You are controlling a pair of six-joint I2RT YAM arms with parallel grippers.
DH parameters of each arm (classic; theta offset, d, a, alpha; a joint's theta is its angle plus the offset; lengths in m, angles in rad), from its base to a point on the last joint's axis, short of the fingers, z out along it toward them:
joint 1: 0 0.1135 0.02 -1.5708
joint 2: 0 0 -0.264 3.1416
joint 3: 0.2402 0 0.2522 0
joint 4: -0.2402 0 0.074 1.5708
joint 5: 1.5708 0 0 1.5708
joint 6: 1.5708 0.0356 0 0
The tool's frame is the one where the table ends.
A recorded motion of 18 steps. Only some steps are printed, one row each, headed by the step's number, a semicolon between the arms.
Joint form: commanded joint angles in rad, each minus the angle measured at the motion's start. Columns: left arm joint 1, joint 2, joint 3, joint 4, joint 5, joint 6; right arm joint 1, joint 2, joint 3, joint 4, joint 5, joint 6.
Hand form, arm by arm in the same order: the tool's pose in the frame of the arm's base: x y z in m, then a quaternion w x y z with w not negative. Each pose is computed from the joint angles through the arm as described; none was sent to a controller.
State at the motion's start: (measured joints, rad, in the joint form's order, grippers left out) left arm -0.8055 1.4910 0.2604 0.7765 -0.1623 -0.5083; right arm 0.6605 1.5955 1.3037 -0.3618 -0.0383 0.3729
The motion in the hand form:
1: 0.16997 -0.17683 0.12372 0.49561 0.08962 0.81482 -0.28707; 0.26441 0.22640 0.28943 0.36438 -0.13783 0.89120 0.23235
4: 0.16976 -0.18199 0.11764 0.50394 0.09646 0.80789 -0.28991; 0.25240 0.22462 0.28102 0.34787 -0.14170 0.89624 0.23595
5: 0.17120 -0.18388 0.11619 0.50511 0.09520 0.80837 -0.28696; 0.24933 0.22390 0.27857 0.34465 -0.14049 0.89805 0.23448
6: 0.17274 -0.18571 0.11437 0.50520 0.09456 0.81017 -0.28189; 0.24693 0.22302 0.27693 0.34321 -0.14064 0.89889 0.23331
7: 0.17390 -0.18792 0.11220 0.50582 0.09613 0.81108 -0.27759; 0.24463 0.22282 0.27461 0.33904 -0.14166 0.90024 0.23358
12: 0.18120 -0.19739 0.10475 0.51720 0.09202 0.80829 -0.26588; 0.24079 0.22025 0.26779 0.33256 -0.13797 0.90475 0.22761
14: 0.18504 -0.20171 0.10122 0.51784 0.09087 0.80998 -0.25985; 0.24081 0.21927 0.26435 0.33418 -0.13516 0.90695 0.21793
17: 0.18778 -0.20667 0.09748 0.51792 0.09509 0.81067 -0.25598; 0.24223 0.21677 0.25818 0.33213 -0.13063 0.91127 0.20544
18: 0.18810 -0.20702 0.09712 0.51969 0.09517 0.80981 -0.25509; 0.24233 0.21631 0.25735 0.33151 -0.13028 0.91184 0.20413
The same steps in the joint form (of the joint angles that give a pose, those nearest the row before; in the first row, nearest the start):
1: -0.0264 0.0499 0.0156 0.1310 -0.0229 0.0242; 0.0465 -0.0580 -0.0828 0.0014 0.0273 0.0325
4: -0.0425 0.1159 0.0154 0.2180 -0.0335 0.0371; 0.0645 -0.0878 -0.1358 -0.0018 0.0171 0.0483
5: -0.0443 0.1333 0.0234 0.2257 -0.0417 0.0377; 0.0694 -0.0957 -0.1503 -0.0027 0.0211 0.0545
6: -0.0458 0.1501 0.0325 0.2266 -0.0509 0.0396; 0.0725 -0.1031 -0.1624 -0.0021 0.0238 0.0563
7: -0.0491 0.1702 0.0408 0.2339 -0.0587 0.0446; 0.0765 -0.1074 -0.1732 -0.0029 0.0215 0.0595
12: -0.0566 0.2596 0.0801 0.2922 -0.0966 0.0561; 0.0794 -0.1170 -0.2030 -0.0017 0.0298 0.0681
14: -0.0577 0.2937 0.1025 0.2972 -0.1078 0.0585; 0.0792 -0.1154 -0.2125 0.0006 0.0485 0.0665
17: -0.0624 0.3277 0.1237 0.3054 -0.1127 0.0664; 0.0724 -0.1095 -0.2260 0.0013 0.0646 0.0641
18: -0.0627 0.3326 0.1249 0.3118 -0.1157 0.0692; 0.0712 -0.1092 -0.2282 0.0012 0.0654 0.0635

